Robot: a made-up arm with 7 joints.
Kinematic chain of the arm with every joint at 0, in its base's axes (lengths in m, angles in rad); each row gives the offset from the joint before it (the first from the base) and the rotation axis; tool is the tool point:
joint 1: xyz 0 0.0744 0 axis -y
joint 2: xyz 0 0.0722 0 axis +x
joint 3: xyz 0 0 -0.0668 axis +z
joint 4: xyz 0 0 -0.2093 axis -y
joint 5: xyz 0 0 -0.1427 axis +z
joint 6: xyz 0 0 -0.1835 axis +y
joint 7: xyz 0 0 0 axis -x
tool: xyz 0 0 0
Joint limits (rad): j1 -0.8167..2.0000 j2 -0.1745..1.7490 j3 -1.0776..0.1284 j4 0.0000..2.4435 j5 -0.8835..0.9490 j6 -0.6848..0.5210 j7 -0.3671..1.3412
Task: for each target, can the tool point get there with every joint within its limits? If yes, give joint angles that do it. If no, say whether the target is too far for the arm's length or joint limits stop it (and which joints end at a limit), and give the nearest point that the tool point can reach.
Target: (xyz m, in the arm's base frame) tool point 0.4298 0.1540 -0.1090
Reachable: yes | joints 0.7418 0.6414 -0.7259 1.4930 0.3590 -0.5523 -0.1345
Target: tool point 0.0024 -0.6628 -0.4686
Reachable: no: too far | nearest point 0.0019 -0.1849 -0.3743 | short by 0.487 m
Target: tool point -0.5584 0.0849 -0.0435
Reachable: no: joint limits stop it (at a limit: joint 1, joint 4) | nearest point -0.4347 0.0624 -0.4083 | short by 0.386 m
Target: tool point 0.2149 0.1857 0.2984
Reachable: yes | joints 1.5202 0.5140 -0.2046 1.8285 -0.0098 -0.4832 0.0360
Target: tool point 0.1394 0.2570 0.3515
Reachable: yes | joints 1.7801 0.7819 -0.2162 1.7239 0.7617 -0.4185 0.6001
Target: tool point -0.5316 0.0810 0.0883
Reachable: no: joint limits stop it (at a limit: joint 1, joint 2, joint 3) | nearest point -0.1522 0.2226 0.2173 | short by 0.425 m
